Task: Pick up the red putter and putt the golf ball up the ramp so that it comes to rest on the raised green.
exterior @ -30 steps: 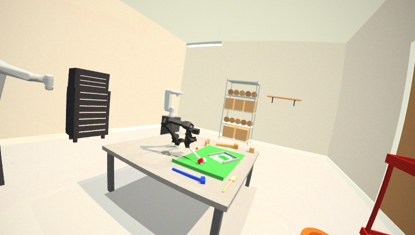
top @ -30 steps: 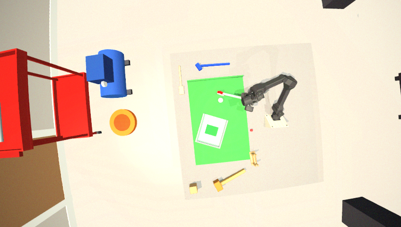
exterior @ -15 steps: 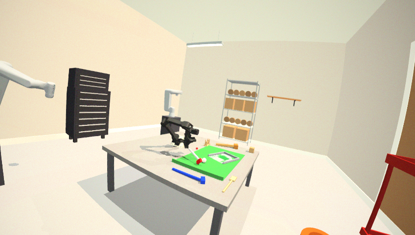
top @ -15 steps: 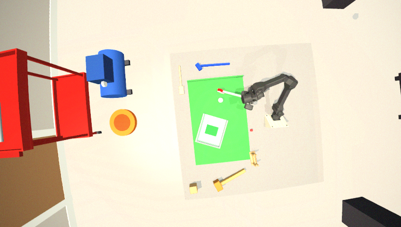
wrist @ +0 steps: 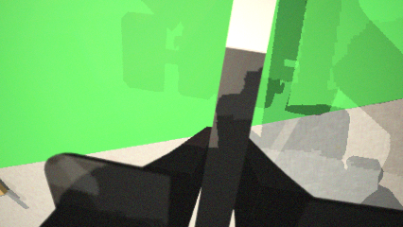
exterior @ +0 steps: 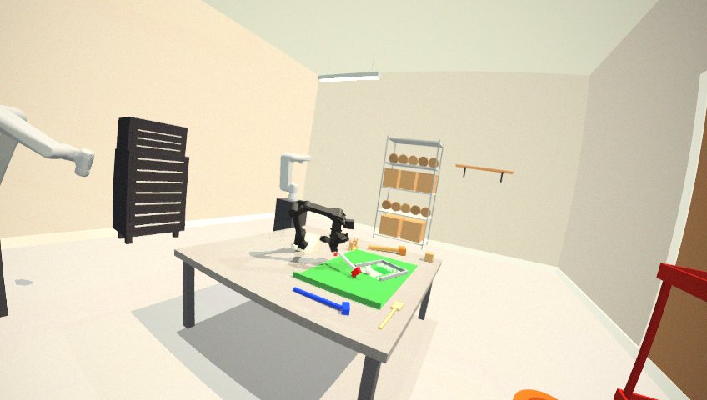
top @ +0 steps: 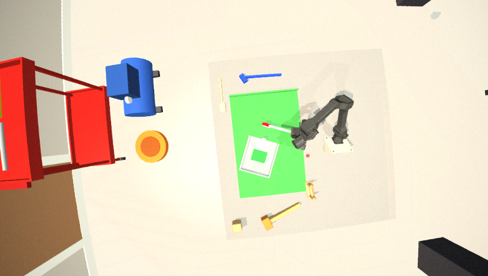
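The red putter lies 11 cm ahead of my gripper tip and 4 cm to the right of it. Round my gripper tip: small wooden stand 40 cm to the left, 7 cm behind, 4 cm below; then small red cube 15 cm to the left, 7 cm below, 7 cm behind; then white golf ball 24 cm ahead, 5 cm below, 2 cm to the left.
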